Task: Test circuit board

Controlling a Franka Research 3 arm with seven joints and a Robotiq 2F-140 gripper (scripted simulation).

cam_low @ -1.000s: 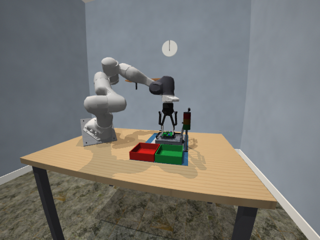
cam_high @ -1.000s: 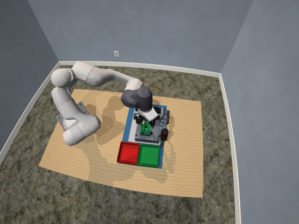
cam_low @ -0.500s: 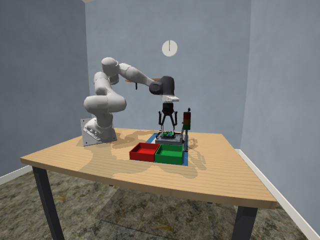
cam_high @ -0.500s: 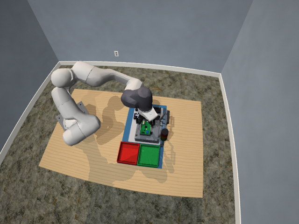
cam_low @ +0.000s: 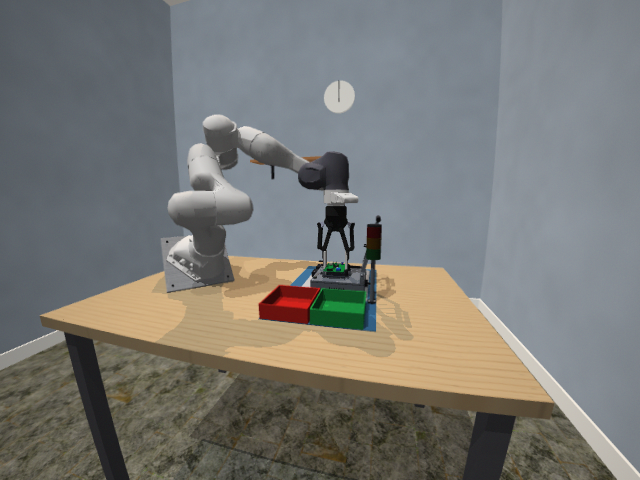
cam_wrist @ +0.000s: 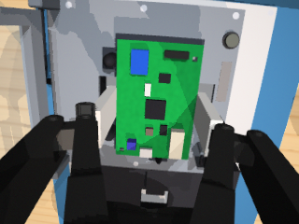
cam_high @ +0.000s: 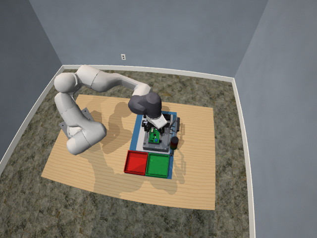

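The green circuit board is 2 cm below my hand. Also, from my hand: tester plate (4 cm below, 1 cm ahead); then clear lid (12 cm ahead, 8 cm above, 3 cm to the right); then green bin (21 cm to the right, 9 cm below, 1 cm behind).
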